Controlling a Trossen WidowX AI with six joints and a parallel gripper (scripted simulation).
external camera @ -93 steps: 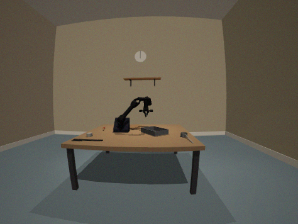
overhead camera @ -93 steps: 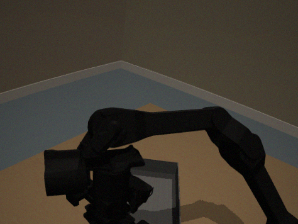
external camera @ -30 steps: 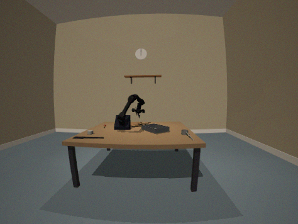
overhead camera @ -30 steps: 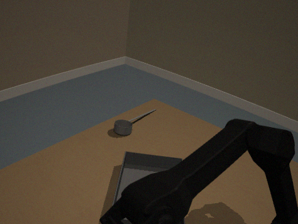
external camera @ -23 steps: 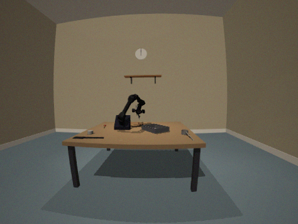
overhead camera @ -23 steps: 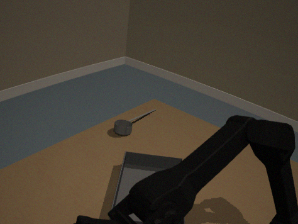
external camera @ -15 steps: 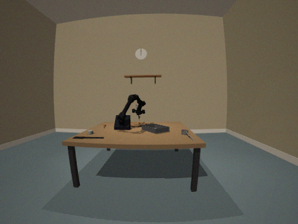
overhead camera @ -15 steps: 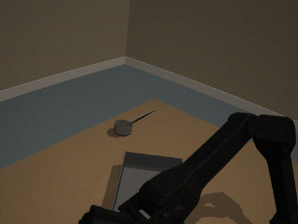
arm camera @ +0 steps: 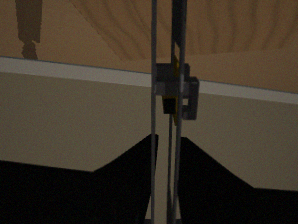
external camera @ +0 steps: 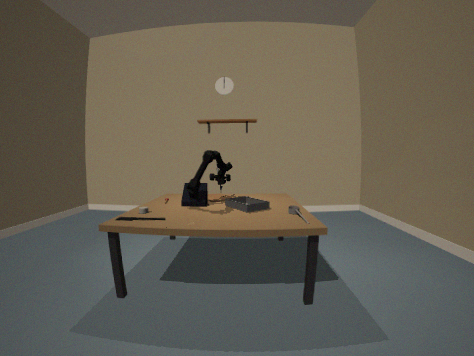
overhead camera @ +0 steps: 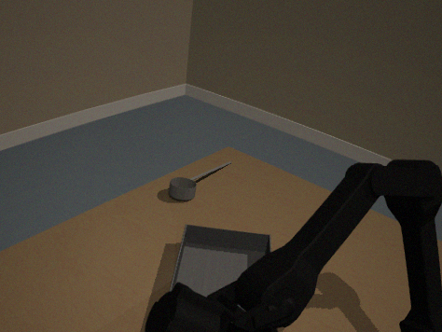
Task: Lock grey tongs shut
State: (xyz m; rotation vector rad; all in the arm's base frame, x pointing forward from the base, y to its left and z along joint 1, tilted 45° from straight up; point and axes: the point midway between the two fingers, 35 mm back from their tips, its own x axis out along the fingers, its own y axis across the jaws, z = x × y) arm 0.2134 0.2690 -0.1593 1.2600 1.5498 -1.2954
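My gripper tip is 1 cm short of the yellow piece, 6 cm to the left of it and 1 cm above it. Also, from my gripper tip: wooden board: 2 cm behind, 2 cm to the left, 15 cm below; then grey roasting tin: 21 cm ahead, 44 cm to the right, 13 cm below; then red thing: 47 cm behind, 12 cm to the right, 15 cm below.
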